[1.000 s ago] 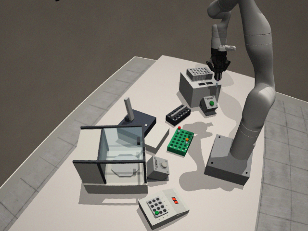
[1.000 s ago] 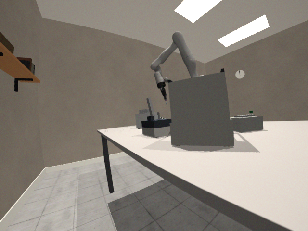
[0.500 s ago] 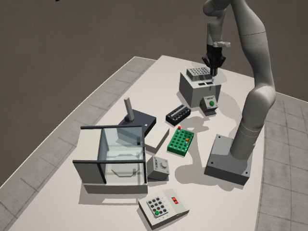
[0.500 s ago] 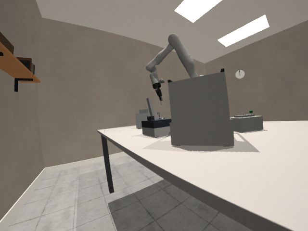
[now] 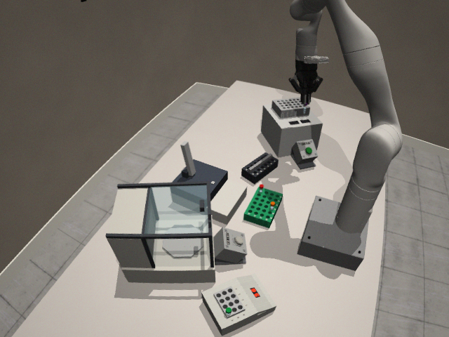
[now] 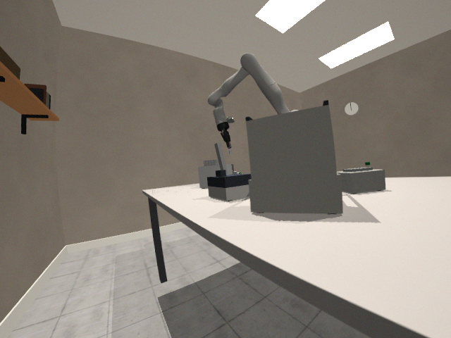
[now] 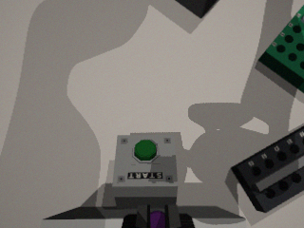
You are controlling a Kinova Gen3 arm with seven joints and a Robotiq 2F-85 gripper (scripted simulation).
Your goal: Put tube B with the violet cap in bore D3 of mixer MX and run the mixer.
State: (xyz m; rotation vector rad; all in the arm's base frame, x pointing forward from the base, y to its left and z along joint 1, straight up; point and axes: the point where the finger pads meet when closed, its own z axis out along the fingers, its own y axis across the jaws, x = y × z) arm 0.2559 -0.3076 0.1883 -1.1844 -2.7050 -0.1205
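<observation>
Now: the shaking block 7 cm ahead of my hand, 9 cm to the right of it and 10 cm below it. Also, from my hand: green start key (5 cm behind, 4 cm to the left, 18 cm below); red-capped tube (5 cm ahead, 27 cm to the left, 23 cm below); black magnet block (10 cm ahead, 15 cm to the left, 23 cm below).
</observation>
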